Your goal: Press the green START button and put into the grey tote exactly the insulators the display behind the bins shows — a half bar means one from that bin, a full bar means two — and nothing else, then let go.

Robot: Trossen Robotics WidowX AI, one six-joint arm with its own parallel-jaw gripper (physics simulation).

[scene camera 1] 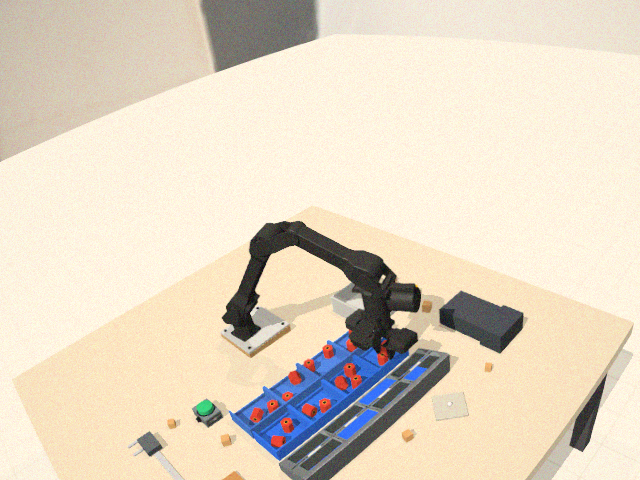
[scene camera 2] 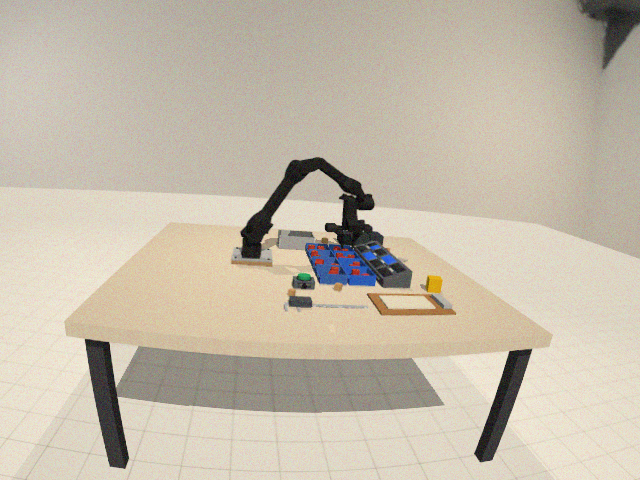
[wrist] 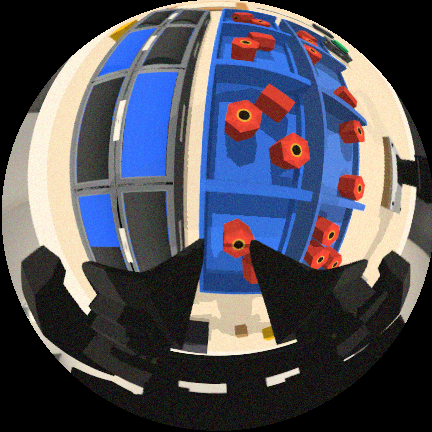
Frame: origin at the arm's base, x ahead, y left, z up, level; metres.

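Seen in the pictures: gripper, between the fingertips: [scene camera 1: 385,356] [scene camera 2: 347,248] [wrist: 226,244]; arm's base, origin of its link: [scene camera 1: 245,331] [scene camera 2: 250,255].
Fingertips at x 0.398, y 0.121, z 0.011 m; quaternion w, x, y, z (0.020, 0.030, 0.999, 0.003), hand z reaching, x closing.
Note:
Offsets run from my fingertips to a thing's top centre. "spot": to the spot under its first point.
My gripper [scene camera 1: 383,352] [scene camera 2: 347,244] [wrist: 226,244] is open and empty, pointing down low over the far display-side bin. In the wrist view a red insulator {dz -0.001, dx -0.009, dy +0.001 m} [wrist: 236,234] stands by the fingertips; another insulator {dz -0.002, dx -0.031, dy +0.038 m} [wrist: 250,270] is partly hidden behind the right finger. More red insulators lie in the blue bins [scene camera 1: 266,445] [wrist: 250,200]. The display [scene camera 1: 336,457] [scene camera 2: 398,280] [wrist: 115,184] shows full blue bars {dz +0.030, dx +0.099, dy -0.216 m} [scene camera 1: 357,423] {dz +0.014, dx +0.063, dy -0.105 m} [wrist: 150,122], [wrist: 127,51] and a half bar {dz +0.030, dx +0.117, dy -0.001 m} [scene camera 1: 417,373] [wrist: 97,220]. The green START button {dz +0.008, dx -0.250, dy -0.384 m} [scene camera 1: 205,407] [scene camera 2: 303,276] stands near the bins. The grey tote {dz +0.021, dx -0.185, dy +0.154 m} [scene camera 1: 343,308] [scene camera 2: 295,240] stands behind the arm; its inside is hidden.
A dark block {dz +0.023, dx +0.133, dy +0.242 m} [scene camera 1: 480,320] stands beyond the display's far end. Small orange cubes [scene camera 1: 407,435] [scene camera 2: 338,286], a pale plate {dz -0.027, dx +0.211, dy -0.034 m} [scene camera 1: 449,408], a yellow cube {dz +0.013, dx +0.188, dy -0.420 m} [scene camera 2: 433,284], a dark plug {spot: dz -0.014, dx -0.283, dy -0.546 m} [scene camera 1: 148,443] [scene camera 2: 300,301] and a brown-framed board {spot: dz -0.030, dx -0.072, dy -0.544 m} [scene camera 2: 374,304] are on the table.

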